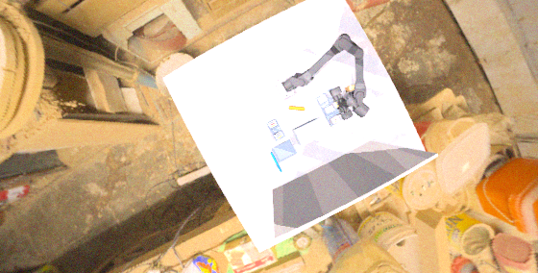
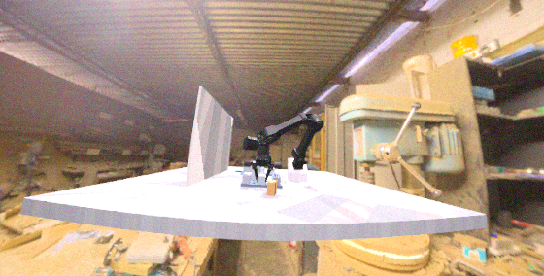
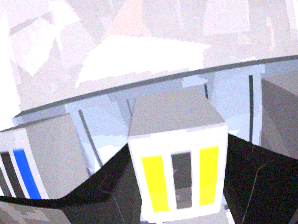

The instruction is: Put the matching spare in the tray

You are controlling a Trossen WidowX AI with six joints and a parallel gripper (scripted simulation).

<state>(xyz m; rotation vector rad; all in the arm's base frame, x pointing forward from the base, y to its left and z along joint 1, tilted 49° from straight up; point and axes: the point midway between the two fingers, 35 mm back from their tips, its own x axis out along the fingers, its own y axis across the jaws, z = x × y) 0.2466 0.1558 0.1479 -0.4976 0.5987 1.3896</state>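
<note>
My gripper tip is 80 mm short of the blue-rimmed tray, 420 mm to the left of it and 10 mm above it. From my gripper tip the other things lie so: tan block (30 mm behind, 140 mm to the left, 10 mm above); then mounted unit (50 mm ahead, 230 mm to the right, 30 mm above); then white spare block (20 mm above).
</note>
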